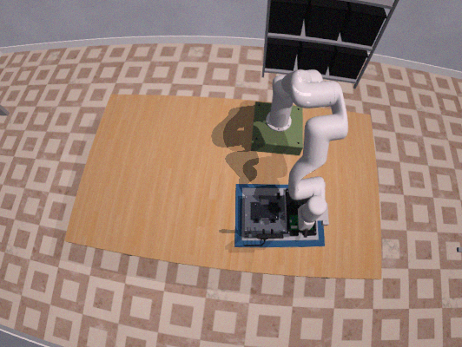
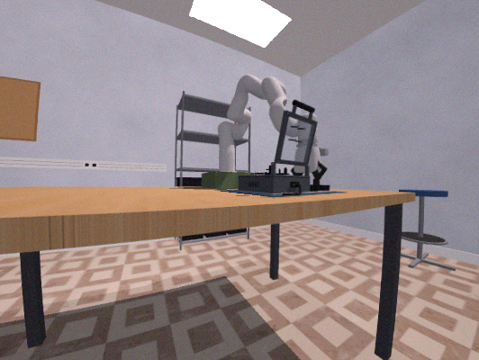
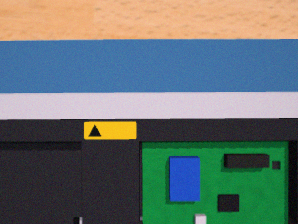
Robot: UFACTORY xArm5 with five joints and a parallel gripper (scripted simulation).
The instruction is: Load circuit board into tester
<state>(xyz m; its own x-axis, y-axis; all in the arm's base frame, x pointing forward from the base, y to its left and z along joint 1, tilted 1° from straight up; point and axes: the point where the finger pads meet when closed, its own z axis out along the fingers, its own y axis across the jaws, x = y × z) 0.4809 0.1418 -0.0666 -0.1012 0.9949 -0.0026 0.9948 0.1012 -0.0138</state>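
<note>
Now: hand right at the green circuit board. Also, from my hand: tester lid (10 cm ahead, 16 cm to the right, 16 cm above); tester (13 cm to the right, 9 cm above).
</note>
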